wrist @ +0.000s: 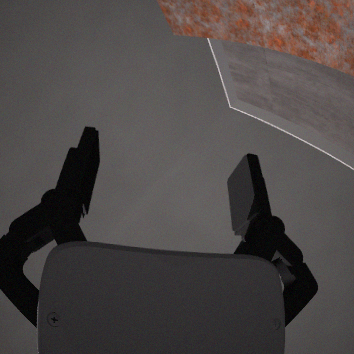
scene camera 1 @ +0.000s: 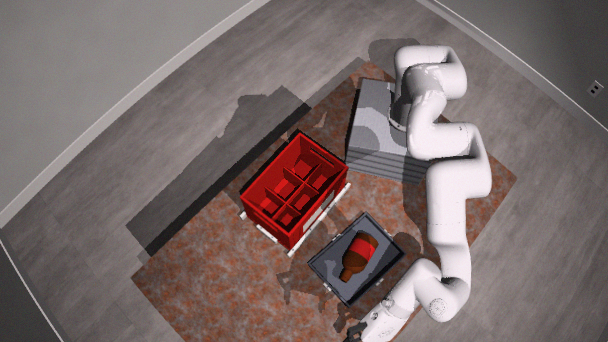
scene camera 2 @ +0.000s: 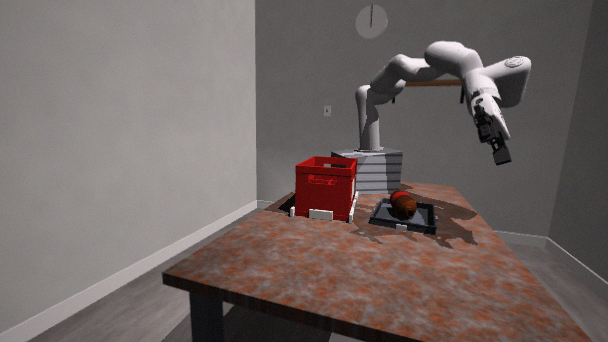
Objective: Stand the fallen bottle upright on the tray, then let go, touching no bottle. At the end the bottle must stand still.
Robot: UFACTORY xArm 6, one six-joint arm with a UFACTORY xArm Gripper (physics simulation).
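Places are measured from the arm's base along level axes (x down, y ahead, z right), in centimetres.
Pixels of known places: gripper, fingertip midpoint: (wrist: 169,154) (scene camera 2: 496,152); arm's base, link origin: (scene camera 1: 407,116) (scene camera 2: 369,150).
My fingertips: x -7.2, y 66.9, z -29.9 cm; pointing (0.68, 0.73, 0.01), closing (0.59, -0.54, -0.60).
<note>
For each thing: its middle in the pictures, then the offset to it from my fingertips. Level surfaces: height alone.
- brown bottle with a red label, body centre: (scene camera 1: 355,259) (scene camera 2: 404,206) dx +21.7, dy -23.5, dz +16.1 cm
- dark grey tray, body centre: (scene camera 1: 358,259) (scene camera 2: 404,213) dx +24.7, dy -24.7, dz +15.7 cm
- red crate with compartments, body centre: (scene camera 1: 295,193) (scene camera 2: 328,184) dx +17.2, dy -27.3, dz +43.2 cm
- mottled table, surface height: dx +25.9 cm
A brown bottle with a red label (scene camera 1: 359,253) (scene camera 2: 403,205) lies on its side in the dark grey tray (scene camera 1: 329,251) (scene camera 2: 377,220). In scene camera 1 its neck points to the lower left; in scene camera 2 the neck faces the camera. My gripper (wrist: 169,154) is open, with nothing between its fingers. In scene camera 2 the gripper hangs high above the table, up and to the right of the tray. In scene camera 1 it is at the bottom edge, partly cut off. The bottle and tray do not show in the wrist view.
A red crate with compartments (scene camera 1: 320,223) (scene camera 2: 325,192) stands beside the tray on the mottled table (scene camera 1: 200,280) (scene camera 2: 350,270), with white strips around its base. The grey block under the arm's base (scene camera 1: 385,160) (scene camera 2: 380,172) stands behind them.
</note>
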